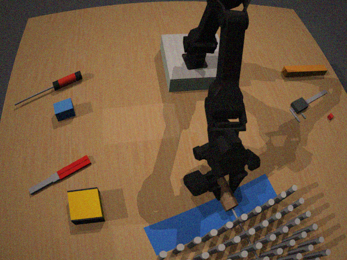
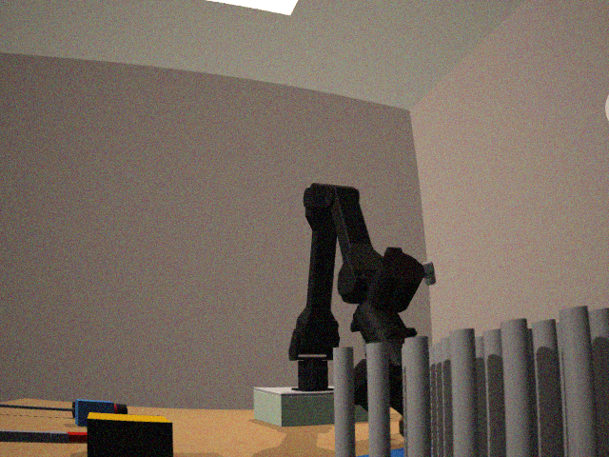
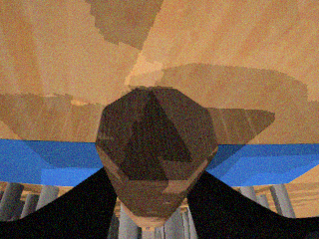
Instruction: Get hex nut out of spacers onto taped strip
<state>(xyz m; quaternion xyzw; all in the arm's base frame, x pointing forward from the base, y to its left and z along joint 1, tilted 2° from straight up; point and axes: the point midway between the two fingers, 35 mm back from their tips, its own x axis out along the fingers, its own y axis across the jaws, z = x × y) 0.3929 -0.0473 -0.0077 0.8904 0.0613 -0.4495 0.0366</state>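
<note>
The blue taped strip is 40 mm ahead of my gripper tip, 30 mm to the right of it and 10 mm below it. Round my gripper tip: hook tool 100 mm ahead, 10 mm to the left; then yellow block 350 mm to the right, 50 mm behind, 10 mm above; then blue cube 370 mm to the right, 350 mm behind, 10 mm above.
</note>
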